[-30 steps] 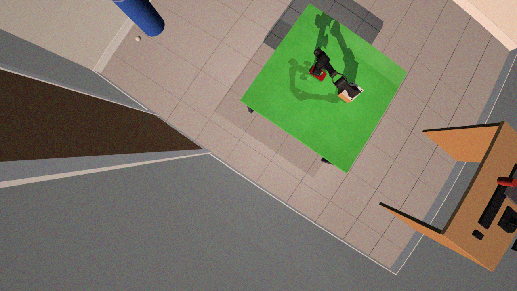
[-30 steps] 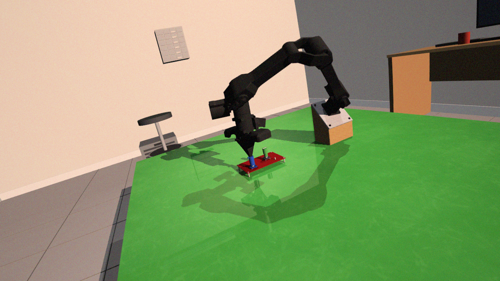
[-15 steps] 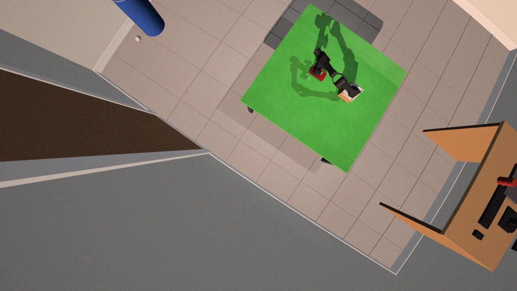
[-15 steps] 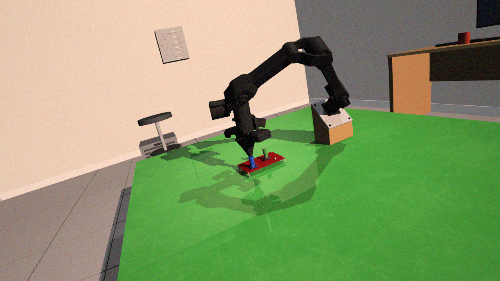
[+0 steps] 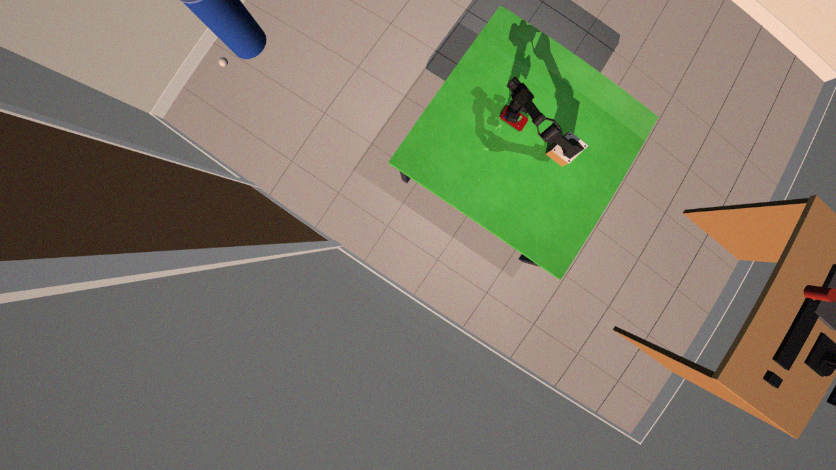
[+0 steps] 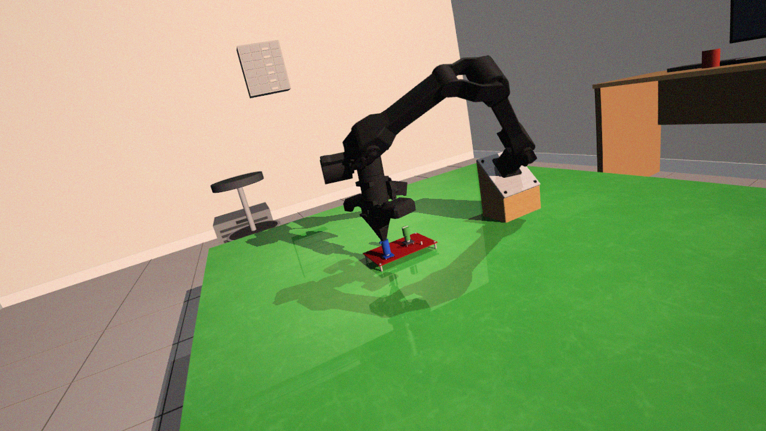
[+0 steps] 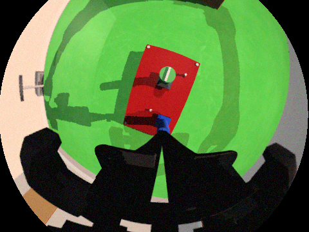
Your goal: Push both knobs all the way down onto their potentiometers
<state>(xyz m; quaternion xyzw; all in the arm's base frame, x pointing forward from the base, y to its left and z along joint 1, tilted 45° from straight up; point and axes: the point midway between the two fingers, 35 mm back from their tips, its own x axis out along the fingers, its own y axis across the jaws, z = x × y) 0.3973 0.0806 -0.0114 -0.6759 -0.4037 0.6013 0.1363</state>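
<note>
My gripper tip is now 1 cm above the blue knob. The rest, counted from my gripper tip: green knob: 7 cm behind, 3 cm to the right, 1 cm below.
</note>
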